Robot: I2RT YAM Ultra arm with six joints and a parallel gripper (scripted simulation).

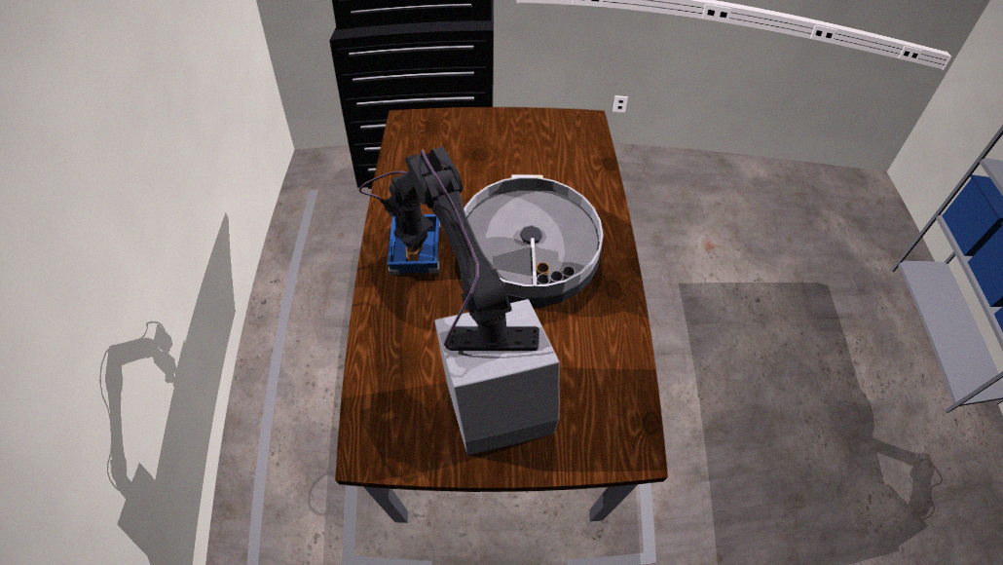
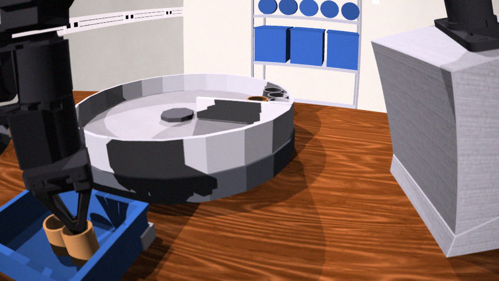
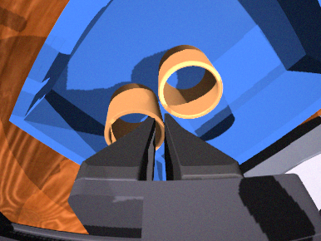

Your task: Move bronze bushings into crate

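Right now my hand is 30 mm short of the blue crate, 10 mm to the right of it and 20 mm above it. The rest, counted from my hand: grey turntable 70 mm ahead, 330 mm to the right, 10 mm above.
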